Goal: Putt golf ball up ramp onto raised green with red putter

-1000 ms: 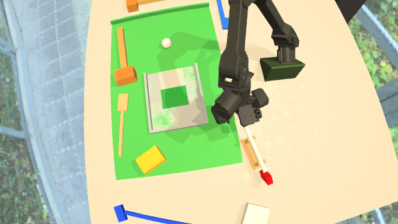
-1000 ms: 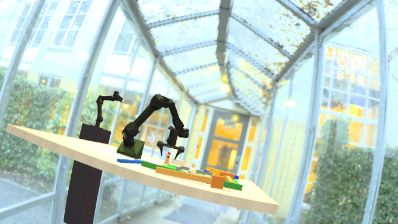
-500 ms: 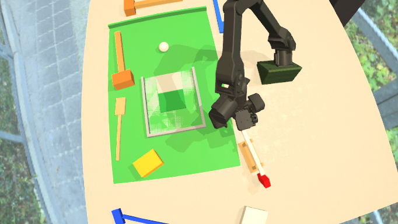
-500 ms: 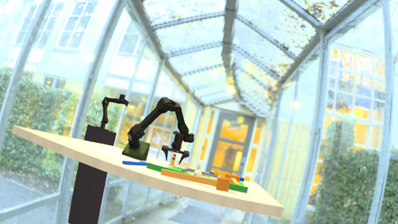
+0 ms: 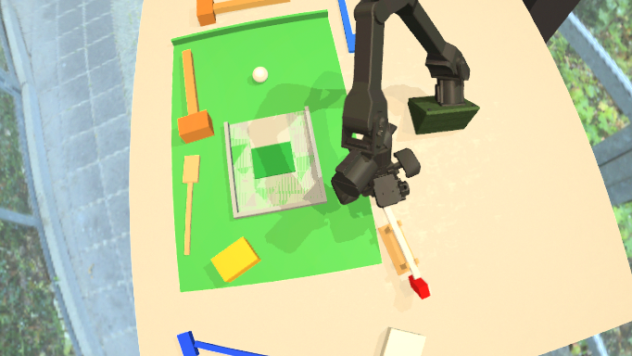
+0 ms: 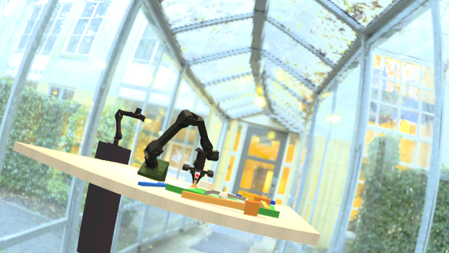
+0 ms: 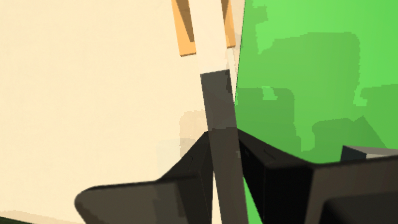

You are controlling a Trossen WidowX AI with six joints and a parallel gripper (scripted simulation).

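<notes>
My gripper tip is 110 mm to the right of the red putter, 40 mm past it and 30 mm below it. Round my gripper tip: white block 350 mm to the left, 40 mm behind, 10 mm below; wooden rack 120 mm to the left, 50 mm behind; yellow block 320 mm ahead, 140 mm to the left.
</notes>
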